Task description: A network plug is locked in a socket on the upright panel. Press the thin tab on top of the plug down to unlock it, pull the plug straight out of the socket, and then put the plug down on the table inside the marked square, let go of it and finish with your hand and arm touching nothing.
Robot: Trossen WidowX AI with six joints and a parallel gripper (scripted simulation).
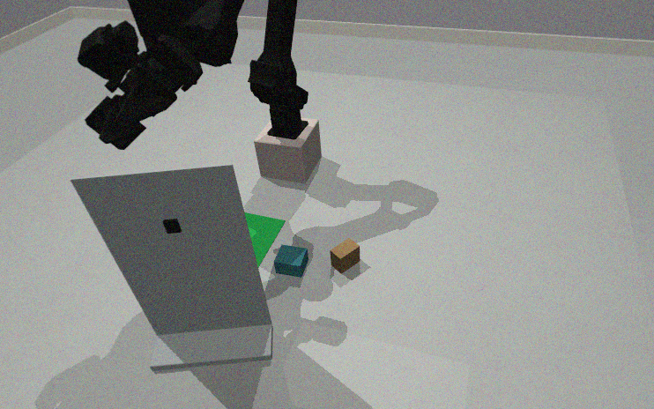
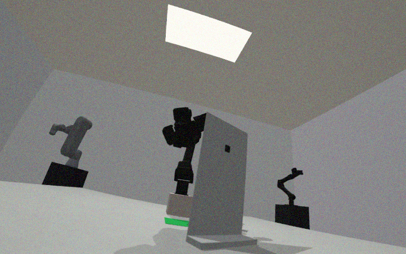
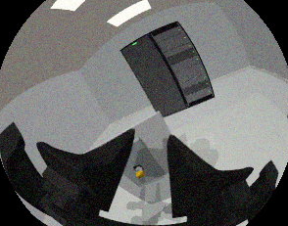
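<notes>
Right now the network plug is 90 mm below my gripper tip, 80 mm to the left of it and 20 mm ahead of it. Round my gripper tip: teal block: 300 mm below, 140 mm to the left, 120 mm behind; then grey upright panel: 170 mm below, 90 mm to the left, 40 mm ahead; then green marked square: 310 mm below, 150 mm behind, 20 mm to the left.
</notes>
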